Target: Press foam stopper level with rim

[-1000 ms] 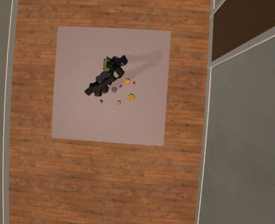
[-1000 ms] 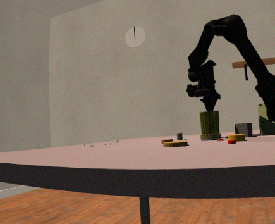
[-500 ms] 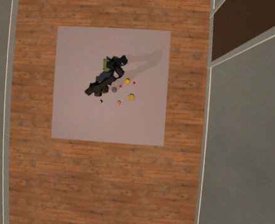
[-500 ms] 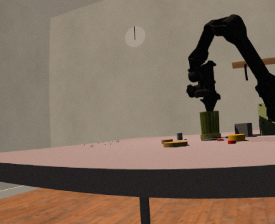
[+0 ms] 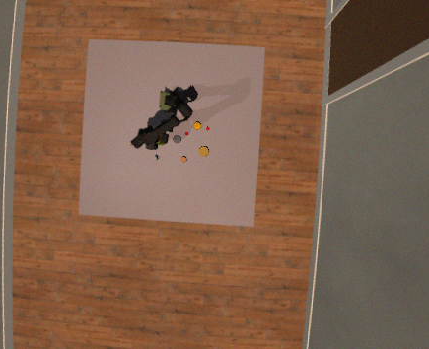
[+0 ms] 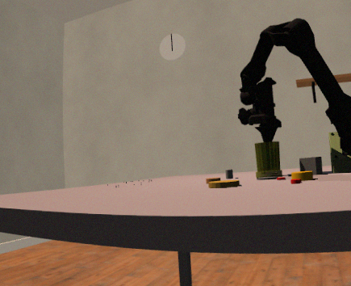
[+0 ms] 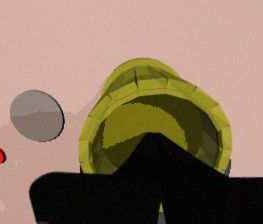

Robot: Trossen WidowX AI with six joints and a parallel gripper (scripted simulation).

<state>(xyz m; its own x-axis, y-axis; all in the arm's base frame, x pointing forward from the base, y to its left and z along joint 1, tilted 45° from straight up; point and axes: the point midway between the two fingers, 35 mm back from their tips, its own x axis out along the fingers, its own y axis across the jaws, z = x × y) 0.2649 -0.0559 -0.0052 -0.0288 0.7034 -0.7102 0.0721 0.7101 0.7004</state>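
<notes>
Right now my hand is 40 mm above the foam stopper. Also, from my hand: grey block (140 mm behind, 100 mm below, 60 mm to the left); then grey disc (120 mm to the left, 120 mm below, 10 mm behind); then small grey cylinder (140 mm ahead, 110 mm below, 10 mm to the right).
</notes>
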